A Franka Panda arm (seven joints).
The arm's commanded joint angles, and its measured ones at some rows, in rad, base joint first. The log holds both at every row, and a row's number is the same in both.
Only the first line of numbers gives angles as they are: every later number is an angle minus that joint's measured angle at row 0.
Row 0, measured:
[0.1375 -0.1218 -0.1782 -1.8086 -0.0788 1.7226 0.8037]
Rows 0 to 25, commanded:
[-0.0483 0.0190 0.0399 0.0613 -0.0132 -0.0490 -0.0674]
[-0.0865 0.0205 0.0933 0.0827 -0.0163 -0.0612 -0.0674]
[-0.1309 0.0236 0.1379 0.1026 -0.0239 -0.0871 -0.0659]
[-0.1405 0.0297 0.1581 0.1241 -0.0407 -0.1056 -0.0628]
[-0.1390 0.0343 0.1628 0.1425 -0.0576 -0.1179 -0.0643]
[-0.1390 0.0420 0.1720 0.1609 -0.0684 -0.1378 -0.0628]
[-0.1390 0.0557 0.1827 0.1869 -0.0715 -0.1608 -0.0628]
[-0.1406 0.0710 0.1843 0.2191 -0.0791 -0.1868 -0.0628]
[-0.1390 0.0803 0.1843 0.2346 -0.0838 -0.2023 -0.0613]
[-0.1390 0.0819 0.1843 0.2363 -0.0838 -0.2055 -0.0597]
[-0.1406 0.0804 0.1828 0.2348 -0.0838 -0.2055 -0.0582]
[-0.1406 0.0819 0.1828 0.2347 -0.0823 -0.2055 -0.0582]
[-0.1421 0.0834 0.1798 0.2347 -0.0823 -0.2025 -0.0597]
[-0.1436 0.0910 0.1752 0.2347 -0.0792 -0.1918 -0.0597]
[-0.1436 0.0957 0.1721 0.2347 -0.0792 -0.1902 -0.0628]
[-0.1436 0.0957 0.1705 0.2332 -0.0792 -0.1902 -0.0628]
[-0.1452 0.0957 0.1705 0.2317 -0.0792 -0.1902 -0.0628]
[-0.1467 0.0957 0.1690 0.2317 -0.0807 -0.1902 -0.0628]
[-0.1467 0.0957 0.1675 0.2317 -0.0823 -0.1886 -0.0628]
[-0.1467 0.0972 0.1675 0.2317 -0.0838 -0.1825 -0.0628]
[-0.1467 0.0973 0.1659 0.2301 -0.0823 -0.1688 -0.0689]
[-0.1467 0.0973 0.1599 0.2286 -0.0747 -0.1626 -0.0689]
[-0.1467 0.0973 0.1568 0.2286 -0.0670 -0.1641 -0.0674]
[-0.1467 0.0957 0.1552 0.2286 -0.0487 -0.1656 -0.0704]
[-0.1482 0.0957 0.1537 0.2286 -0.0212 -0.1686 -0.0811]
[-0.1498 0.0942 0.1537 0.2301 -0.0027 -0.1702 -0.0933]
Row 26, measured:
[-0.1423 0.0897 0.1559 0.2119 -0.0520 -0.1697 -0.0572]
